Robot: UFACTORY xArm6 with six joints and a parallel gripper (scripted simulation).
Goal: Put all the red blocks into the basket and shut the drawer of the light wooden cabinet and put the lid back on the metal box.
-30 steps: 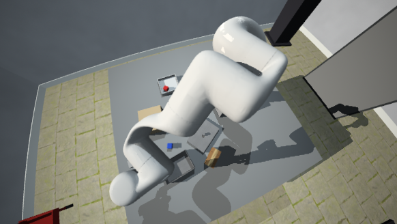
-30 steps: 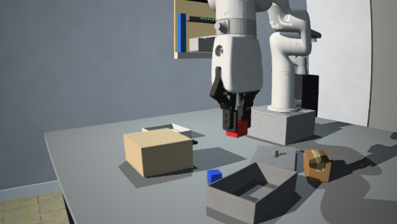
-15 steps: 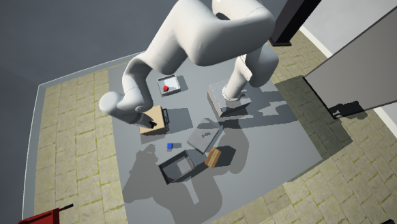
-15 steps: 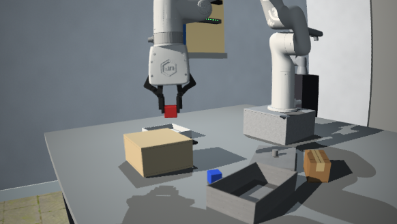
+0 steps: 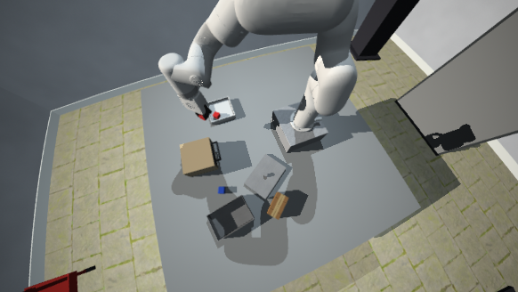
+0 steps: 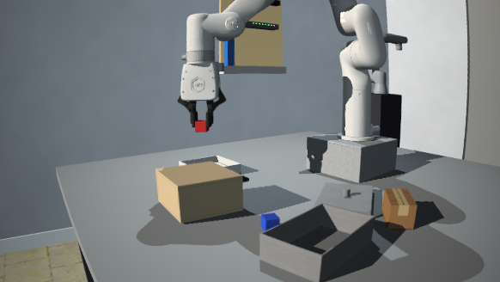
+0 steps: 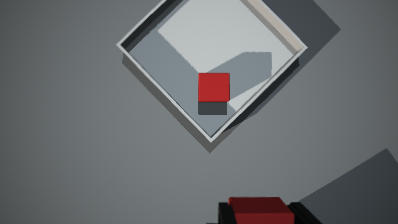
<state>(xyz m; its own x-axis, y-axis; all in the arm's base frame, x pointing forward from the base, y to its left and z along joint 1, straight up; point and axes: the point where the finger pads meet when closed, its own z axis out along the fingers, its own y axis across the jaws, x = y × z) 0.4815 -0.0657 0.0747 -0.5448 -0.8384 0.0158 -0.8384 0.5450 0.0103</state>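
Right now the white basket is 17 cm below my hand, 13 cm to the right of it and 6 cm behind it. Round my hand: blue block: 34 cm to the left, 17 cm below, 3 cm behind; drawer: 16 cm to the left, 14 cm below, 4 cm ahead; light wooden cabinet: 16 cm to the left, 14 cm below, 6 cm ahead.
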